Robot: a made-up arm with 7 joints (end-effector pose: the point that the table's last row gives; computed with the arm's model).
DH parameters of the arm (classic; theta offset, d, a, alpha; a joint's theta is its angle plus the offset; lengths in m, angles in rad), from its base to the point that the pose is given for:
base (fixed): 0 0 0 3.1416
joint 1: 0 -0.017 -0.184 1.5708
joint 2: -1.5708 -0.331 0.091 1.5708
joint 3: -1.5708 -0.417 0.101 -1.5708
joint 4: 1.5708 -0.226 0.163 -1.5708
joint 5: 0 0.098 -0.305 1.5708
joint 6: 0 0.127 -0.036 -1.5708
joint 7: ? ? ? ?
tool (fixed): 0 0.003 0 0
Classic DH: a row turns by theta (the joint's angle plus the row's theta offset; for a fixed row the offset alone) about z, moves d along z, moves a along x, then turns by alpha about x.
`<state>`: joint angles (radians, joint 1 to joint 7).
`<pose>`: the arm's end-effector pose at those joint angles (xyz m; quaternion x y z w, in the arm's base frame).
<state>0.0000 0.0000 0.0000 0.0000 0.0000 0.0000 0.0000</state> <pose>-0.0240 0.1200 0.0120 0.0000 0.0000 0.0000 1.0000</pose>
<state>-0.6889 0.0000 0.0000 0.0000 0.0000 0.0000 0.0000</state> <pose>-0.0948 0.0774 0.0120 0.0000 0.0000 0.3377 0.9413</pose>
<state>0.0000 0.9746 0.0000 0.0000 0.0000 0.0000 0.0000</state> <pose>-0.0983 0.1200 -0.1182 0.0000 0.4682 0.0000 0.8836</pose>
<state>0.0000 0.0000 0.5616 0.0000 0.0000 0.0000 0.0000</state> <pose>-0.0240 -0.0004 -0.2134 -0.2771 0.0000 0.0000 0.9608</pose>
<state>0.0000 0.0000 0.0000 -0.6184 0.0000 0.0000 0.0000</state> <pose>0.3436 0.1668 0.0120 0.0000 0.0000 -0.3043 0.9526</pose>
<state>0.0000 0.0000 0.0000 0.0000 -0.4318 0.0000 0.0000</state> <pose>-0.0399 0.1200 -0.1757 0.0000 -0.2142 0.0000 0.9768</pose>
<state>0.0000 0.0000 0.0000 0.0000 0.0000 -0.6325 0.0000</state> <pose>0.2666 0.1002 0.0120 0.0000 0.0000 -0.3110 0.9504</pose>
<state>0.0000 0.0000 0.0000 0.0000 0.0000 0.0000 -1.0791</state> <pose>0.0151 0.1200 -0.0592 0.0000 -0.5137 0.0000 0.8579</pose>
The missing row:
joint 7: 0 0.454 -0.079 1.5708
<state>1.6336 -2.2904 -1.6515 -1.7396 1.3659 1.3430 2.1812</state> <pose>-0.8199 0.4142 0.6493 -0.2795 0.4757 0.5267 0.6466</pose>
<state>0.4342 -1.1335 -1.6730 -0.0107 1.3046 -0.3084 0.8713</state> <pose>-0.5209 -0.2431 0.8806 0.0666 0.4095 0.4789 0.7736</pose>
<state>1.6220 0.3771 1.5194 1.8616 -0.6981 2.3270 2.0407</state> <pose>-0.8751 -0.6666 0.2411 -0.4794 0.1324 0.8335 0.2409</pose>
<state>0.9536 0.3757 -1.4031 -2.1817 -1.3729 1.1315 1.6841</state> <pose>0.6949 -0.0528 -0.4081 0.5361 0.7787 -0.3137 0.0890</pose>
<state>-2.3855 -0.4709 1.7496 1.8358 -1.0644 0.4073 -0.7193</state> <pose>0.9761 0.3704 0.5629 0.0023 -0.0274 -0.8567 0.5151</pose>
